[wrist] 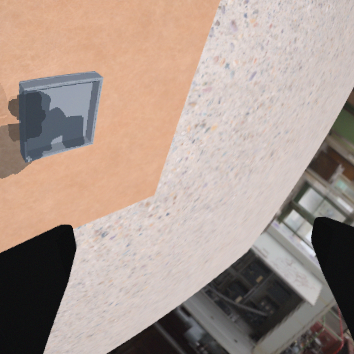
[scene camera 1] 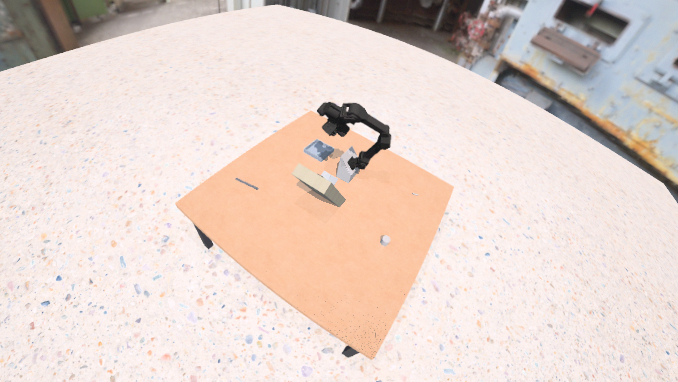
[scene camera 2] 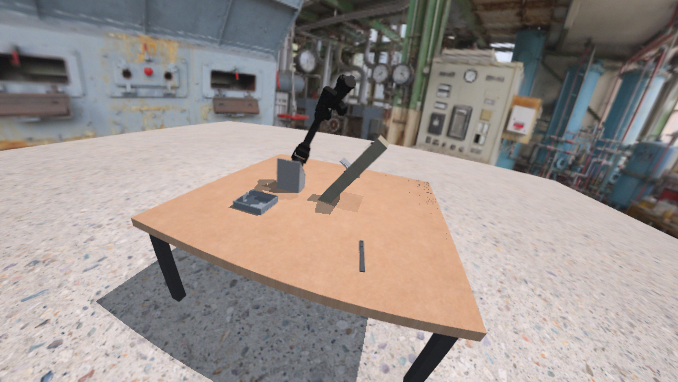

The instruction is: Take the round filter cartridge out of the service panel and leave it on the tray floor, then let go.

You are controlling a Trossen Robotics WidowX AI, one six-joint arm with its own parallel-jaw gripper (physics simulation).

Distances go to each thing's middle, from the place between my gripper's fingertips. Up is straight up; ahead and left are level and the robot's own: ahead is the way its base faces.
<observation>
Now: hand 420 mm above the grey tray [scene camera 2: 256,202], 220 mm past it and 130 mm to the left of it.
</observation>
